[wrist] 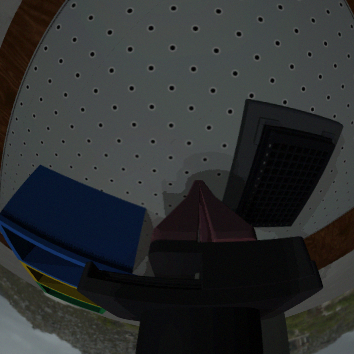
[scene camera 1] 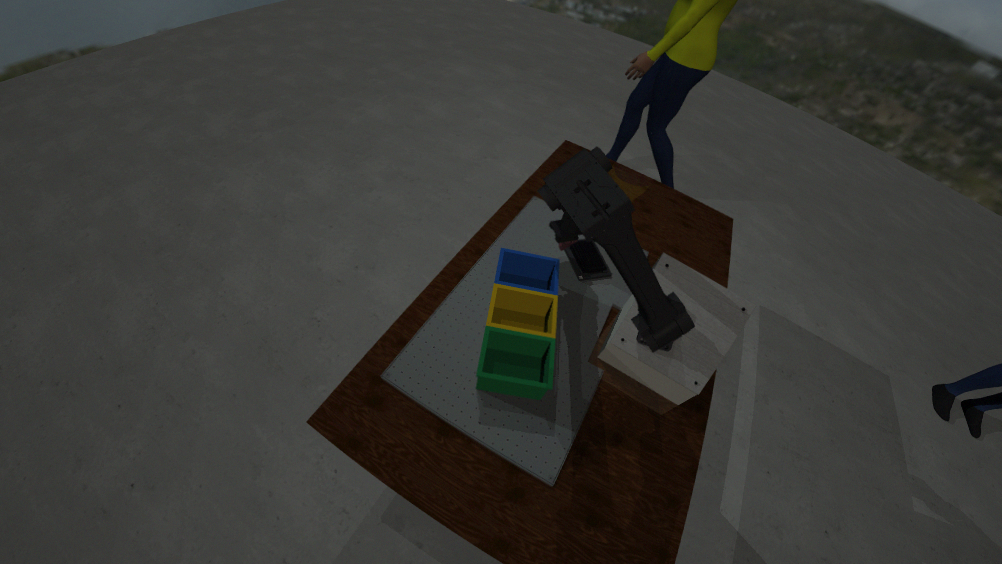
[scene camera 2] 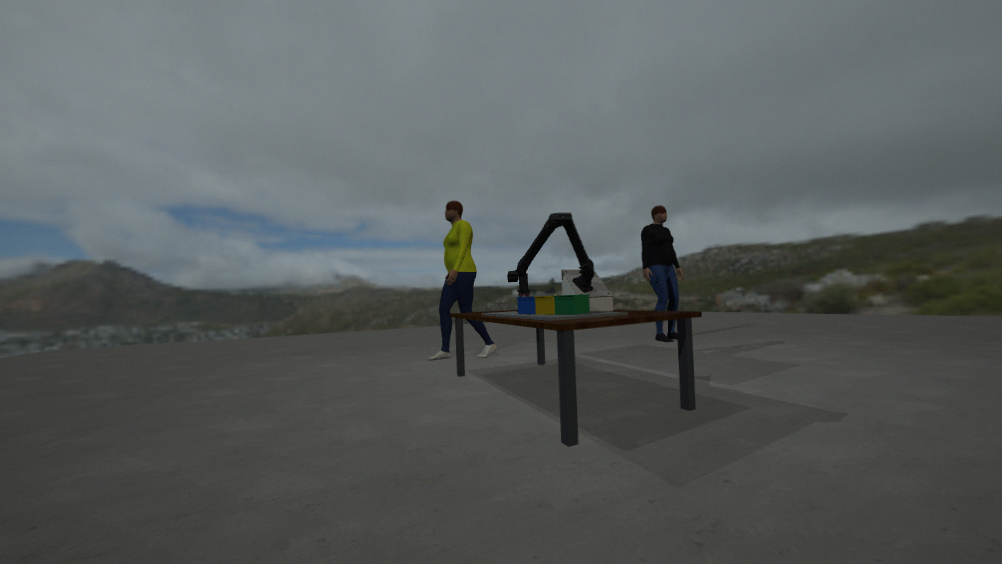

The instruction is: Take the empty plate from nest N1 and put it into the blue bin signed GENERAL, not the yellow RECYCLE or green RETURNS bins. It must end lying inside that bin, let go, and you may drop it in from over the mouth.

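Frame: origin at the arm's base, x ahead, y right, z down, level; millimetres.
Seen in the pictures: gripper, fingertip midpoint: (wrist: 197,185) (scene camera 1: 560,249); arm's base at its link origin: (scene camera 2: 582,285).
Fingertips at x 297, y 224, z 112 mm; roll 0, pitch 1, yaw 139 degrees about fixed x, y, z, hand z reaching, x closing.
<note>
Pixels of each thing's middle, then the offset from my fingertips to it. "*": a spot on its surface instead. Level surfaces: height alone.
- dark gridded plate at the middle of its body: (wrist: 282,185) (scene camera 1: 587,255) dx -89, dy +46, dz +27 mm
- dark grey nest at the middle of its body: (wrist: 279,180) (scene camera 1: 586,257) dx -89, dy +46, dz +38 mm
- blue bin at the middle of its body: (wrist: 74,267) (scene camera 1: 520,319) (scene camera 2: 552,304) dx +28, dy -301, dz -3 mm
- green bin at a spot on its surface: (scene camera 1: 515,385) * dx -24, dy -481, dz -24 mm
- perforated board at its surface level: dz +46 mm
- wooden table at its surface level: dz +59 mm
The dark gridded plate (scene camera 1: 588,257) (wrist: 290,175) sits in a dark grey nest (wrist: 238,150), to the right of my fingers in the wrist view. The N1 marking cannot be read. My gripper (scene camera 1: 563,245) (scene camera 2: 523,293) (wrist: 197,185) is shut with nothing between its pink fingertips. It is between the blue bin and the nest, pointing down beside the nest's left edge. The blue bin (scene camera 1: 527,268) (scene camera 2: 525,305) (wrist: 80,210) is at the left in the wrist view. No plate shows inside it in scene camera 1. Its sign cannot be read.
The yellow bin (scene camera 1: 522,311) (scene camera 2: 544,305) stands against the blue one, and the green bin (scene camera 1: 515,385) (scene camera 2: 571,304) stands beyond it. They stand on a perforated board (scene camera 1: 441,364) on a wooden table (scene camera 1: 392,434). The arm's pale base block (scene camera 1: 652,374) is at the right. A person in yellow (scene camera 1: 694,42) (scene camera 2: 459,245) stands past the table.
</note>
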